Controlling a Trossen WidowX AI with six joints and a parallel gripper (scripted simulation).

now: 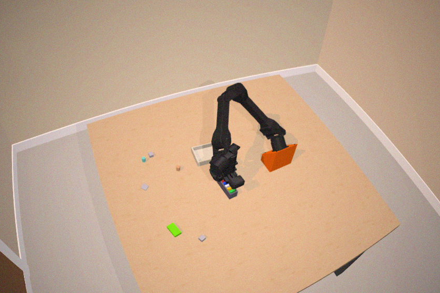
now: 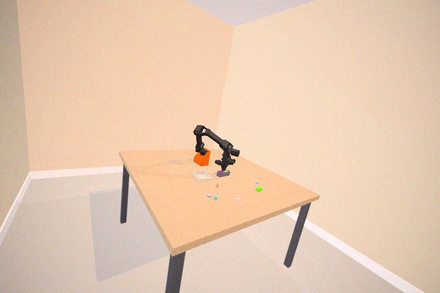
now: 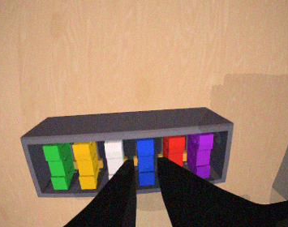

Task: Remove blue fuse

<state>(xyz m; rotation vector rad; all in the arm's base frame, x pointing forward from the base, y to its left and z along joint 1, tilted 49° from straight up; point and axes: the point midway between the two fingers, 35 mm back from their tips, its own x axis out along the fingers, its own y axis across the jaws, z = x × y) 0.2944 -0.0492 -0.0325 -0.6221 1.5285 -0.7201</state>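
My gripper tip is now 2 cm above the blue fuse. From my gripper tip the other things lie so: white tray (20 cm to the right, 4 cm below, 3 cm behind).
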